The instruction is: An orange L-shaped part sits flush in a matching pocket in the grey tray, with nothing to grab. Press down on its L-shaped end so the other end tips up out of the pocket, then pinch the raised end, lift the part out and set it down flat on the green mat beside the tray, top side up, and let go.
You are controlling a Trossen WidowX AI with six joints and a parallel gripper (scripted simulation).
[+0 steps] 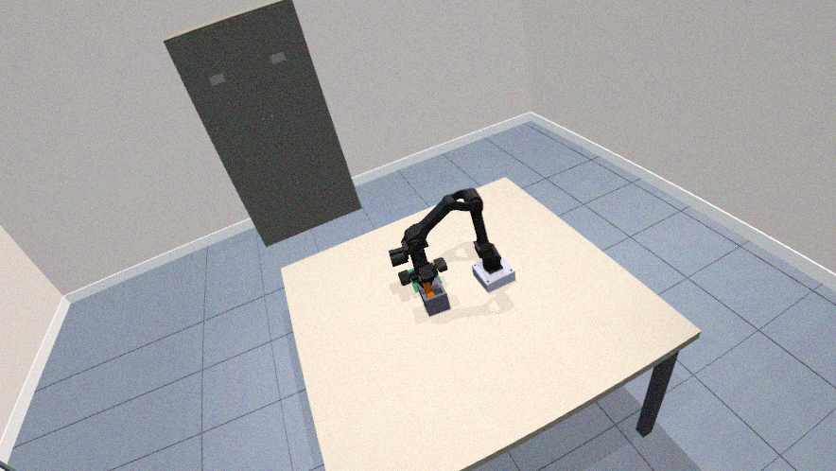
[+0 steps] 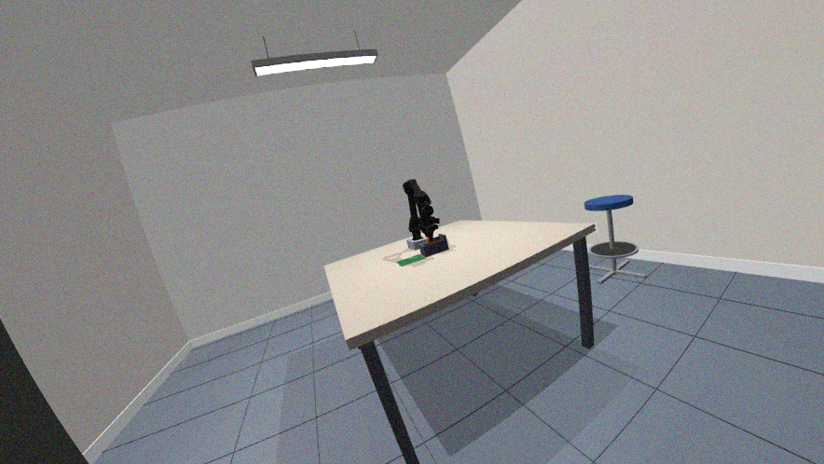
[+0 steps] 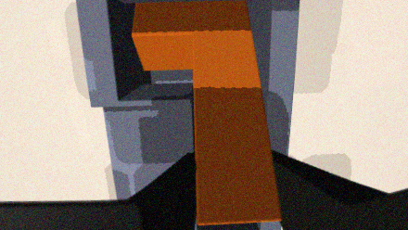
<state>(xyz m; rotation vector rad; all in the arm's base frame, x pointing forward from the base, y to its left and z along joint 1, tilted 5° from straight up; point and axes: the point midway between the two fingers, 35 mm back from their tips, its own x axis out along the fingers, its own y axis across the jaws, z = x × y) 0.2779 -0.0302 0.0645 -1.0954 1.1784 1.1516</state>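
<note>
Right now the green mat is 3 cm behind my gripper tip, 14 cm to the right of it and 9 cm below it. The rest, counted from my gripper tip: orange L-shaped part (1 cm behind, 4 cm to the left, 3 cm below).
</note>
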